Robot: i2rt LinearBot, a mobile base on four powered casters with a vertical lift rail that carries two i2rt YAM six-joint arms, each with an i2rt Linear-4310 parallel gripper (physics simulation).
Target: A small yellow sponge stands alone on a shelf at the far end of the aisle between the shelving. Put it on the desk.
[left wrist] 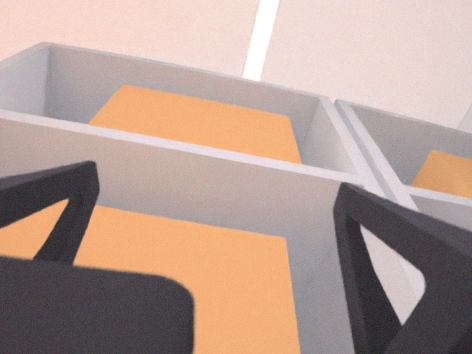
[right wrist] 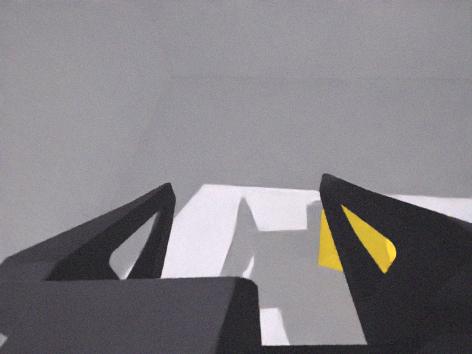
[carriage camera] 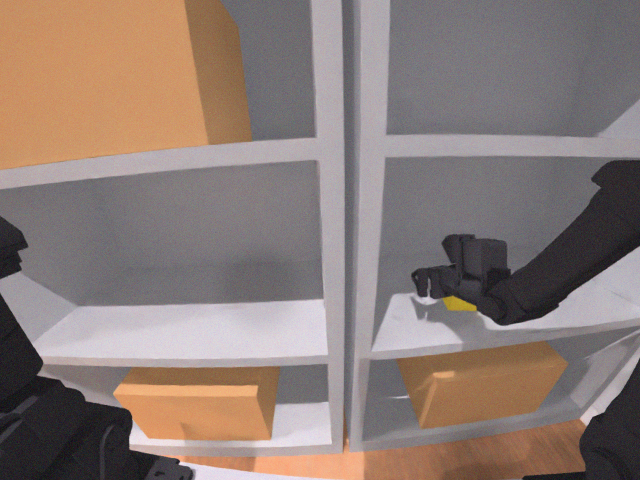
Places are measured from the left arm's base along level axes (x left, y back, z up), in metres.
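Where they show: left gripper, fingertip midpoint: point(left wrist: 217, 185); right gripper, fingertip midpoint: point(right wrist: 245, 186) point(carriage camera: 427, 272).
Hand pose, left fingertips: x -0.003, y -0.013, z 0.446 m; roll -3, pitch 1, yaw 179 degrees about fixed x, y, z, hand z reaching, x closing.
Observation:
After its pixels a point has its place.
The yellow sponge point(carriage camera: 459, 303) @(x -0.647, y -0.429, z -0.009 m) point(right wrist: 327, 247) @(x -0.622, y -0.441, z -0.006 m) is on the middle shelf board point(carriage camera: 400, 330) @(x -0.467, y -0.357, z -0.034 m) point(right wrist: 192, 240) @(x -0.485, y -0.431, z -0.034 m) of the right-hand unit. In the carriage camera it is partly hidden under my right gripper point(carriage camera: 428, 283) @(x -0.545, y -0.439, z 0.088 m) point(right wrist: 247, 181) @(x -0.545, y -0.439, z 0.088 m). That gripper is open and empty, low over the board. In the right wrist view the sponge lies behind the picture-right finger and shows beside it and through its opening, off to the side of the gap. My left gripper point(left wrist: 217, 185) @(x -0.003, y -0.013, z 0.446 m) is open and empty, in front of the other shelving. The desk does not show.
Orange boxes stand at the upper left point(carriage camera: 103, 77) @(x 0.035, y -0.268, z 0.536 m), the lower left point(carriage camera: 201, 413) @(x 0.112, y -0.261, z -0.314 m) and the lower right point(carriage camera: 485, 384) @(x -0.754, y -0.349, z -0.261 m). Upright panels point(carriage camera: 373, 206) @(x -0.369, y -0.289, z 0.314 m) separate the two units. A shelf edge point(carriage camera: 491, 146) @(x -0.558, y -0.309, z 0.406 m) runs above the right arm. My left arm point(carriage camera: 62, 428) @(x -0.039, y 0.006, z 0.186 m) is at the lower left.

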